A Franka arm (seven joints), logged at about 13 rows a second.
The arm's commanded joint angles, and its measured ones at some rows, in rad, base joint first. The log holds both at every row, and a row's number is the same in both.
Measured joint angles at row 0: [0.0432 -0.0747 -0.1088 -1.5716 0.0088 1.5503 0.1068]
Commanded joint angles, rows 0 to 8: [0.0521 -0.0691 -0.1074 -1.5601 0.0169 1.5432 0.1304]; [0.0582 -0.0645 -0.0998 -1.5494 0.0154 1.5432 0.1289]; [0.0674 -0.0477 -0.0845 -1.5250 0.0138 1.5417 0.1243]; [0.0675 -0.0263 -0.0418 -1.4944 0.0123 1.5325 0.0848]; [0.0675 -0.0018 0.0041 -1.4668 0.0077 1.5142 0.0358]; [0.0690 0.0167 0.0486 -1.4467 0.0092 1.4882 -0.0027]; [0.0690 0.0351 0.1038 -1.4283 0.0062 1.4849 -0.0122]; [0.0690 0.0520 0.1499 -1.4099 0.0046 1.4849 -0.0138]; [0.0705 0.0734 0.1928 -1.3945 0.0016 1.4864 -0.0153]
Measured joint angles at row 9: [0.0715 0.0129 0.1337 -1.4752 0.0093 1.5227 0.0251]
